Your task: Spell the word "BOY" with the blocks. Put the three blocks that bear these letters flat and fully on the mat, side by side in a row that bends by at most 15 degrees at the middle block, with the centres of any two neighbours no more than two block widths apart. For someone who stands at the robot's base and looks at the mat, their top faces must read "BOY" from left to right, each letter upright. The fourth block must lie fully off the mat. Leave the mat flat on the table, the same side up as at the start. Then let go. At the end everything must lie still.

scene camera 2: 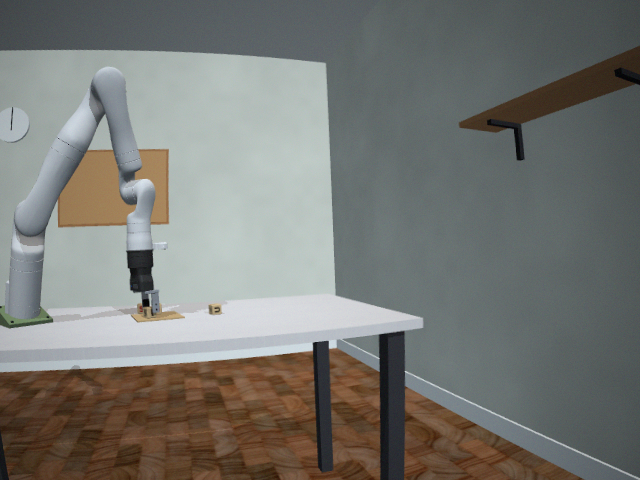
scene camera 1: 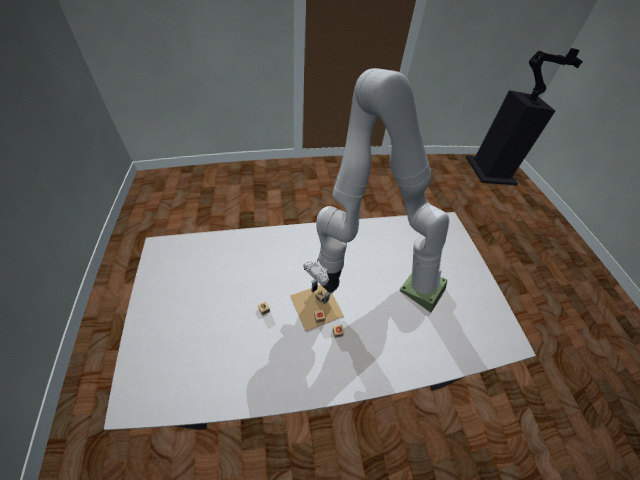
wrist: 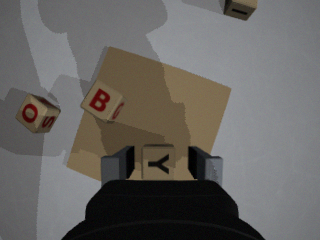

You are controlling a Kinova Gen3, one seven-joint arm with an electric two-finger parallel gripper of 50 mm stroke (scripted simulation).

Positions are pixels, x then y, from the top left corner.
Labels:
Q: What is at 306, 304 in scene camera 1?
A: A tan mat.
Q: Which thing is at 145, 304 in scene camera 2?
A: My gripper.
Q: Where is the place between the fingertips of my gripper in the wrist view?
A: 161, 157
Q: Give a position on a tan mat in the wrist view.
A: At 166, 105

